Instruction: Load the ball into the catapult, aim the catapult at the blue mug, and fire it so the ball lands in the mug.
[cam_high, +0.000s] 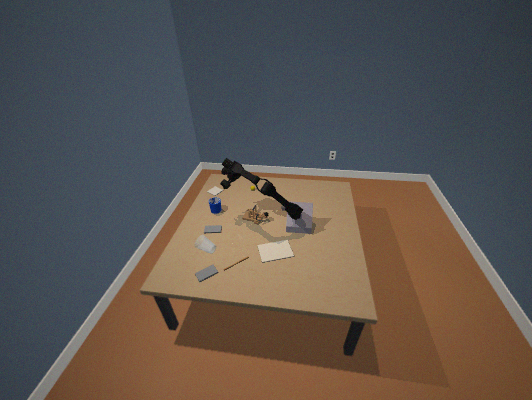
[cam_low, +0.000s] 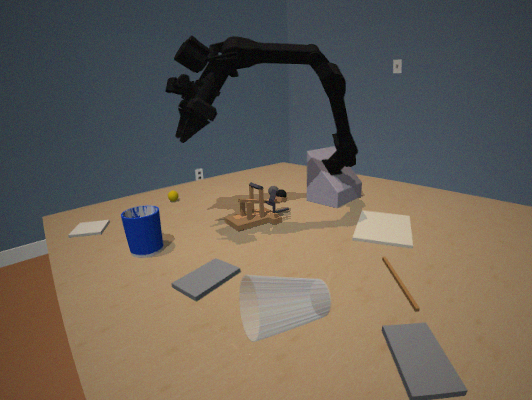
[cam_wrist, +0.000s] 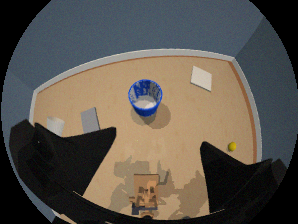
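Right now my gripper tip is 290 mm past the black ball, 40 mm to the right of it and 190 mm above it. Round my gripper tip: yellow ball 90 mm behind, 330 mm to the right, 230 mm below; then blue mug 120 mm ahead, 10 mm to the left, 220 mm below; then wooden catapult 220 mm behind, 60 mm to the left, 200 mm below.
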